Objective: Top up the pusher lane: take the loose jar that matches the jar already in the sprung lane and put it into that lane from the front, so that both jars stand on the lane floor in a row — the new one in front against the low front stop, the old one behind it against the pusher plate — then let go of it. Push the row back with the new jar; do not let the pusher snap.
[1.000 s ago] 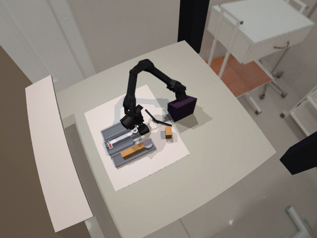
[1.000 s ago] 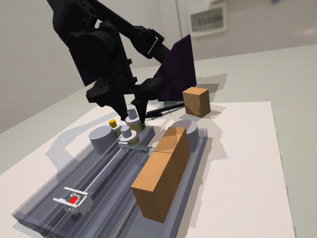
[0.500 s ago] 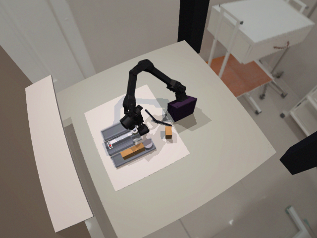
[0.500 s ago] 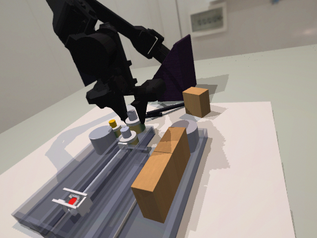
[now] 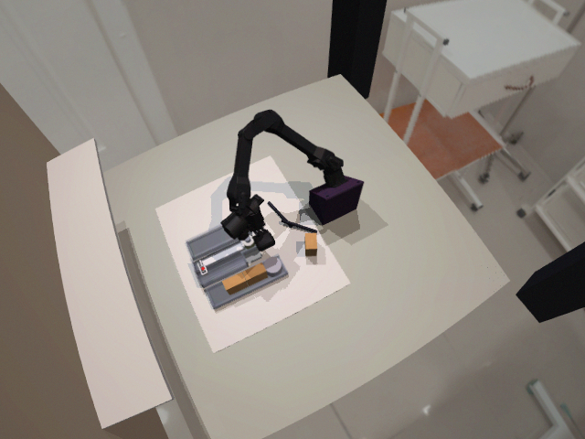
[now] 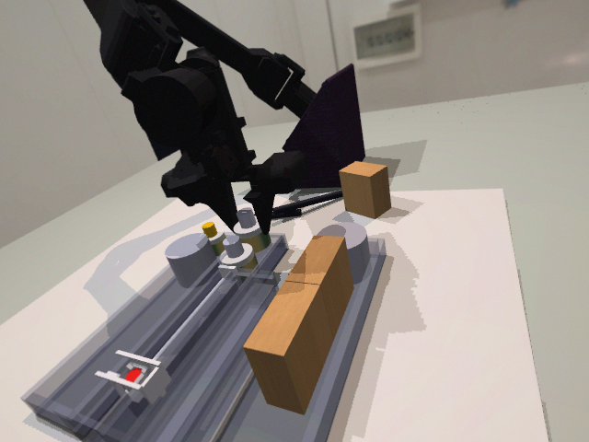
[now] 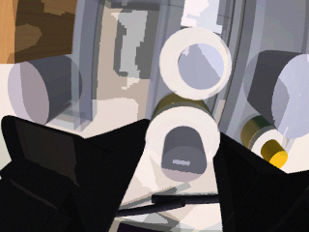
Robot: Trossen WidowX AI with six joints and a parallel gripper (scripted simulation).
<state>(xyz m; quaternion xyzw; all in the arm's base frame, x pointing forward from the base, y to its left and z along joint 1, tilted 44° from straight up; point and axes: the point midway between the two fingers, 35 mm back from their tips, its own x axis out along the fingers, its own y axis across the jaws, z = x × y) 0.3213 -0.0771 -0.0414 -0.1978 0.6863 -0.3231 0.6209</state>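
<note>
Now: the white mat 6 cm ahead of my gripper tip, 2 cm to the right of it and 5 cm below it. From my gripper tip the other things lie so: white pusher plate: 16 cm ahead, 1 cm to the left; wooden block: 13 cm behind, 14 cm to the left, 1 cm below; clear lane tray: 15 cm ahead, 3 cm below.
</note>
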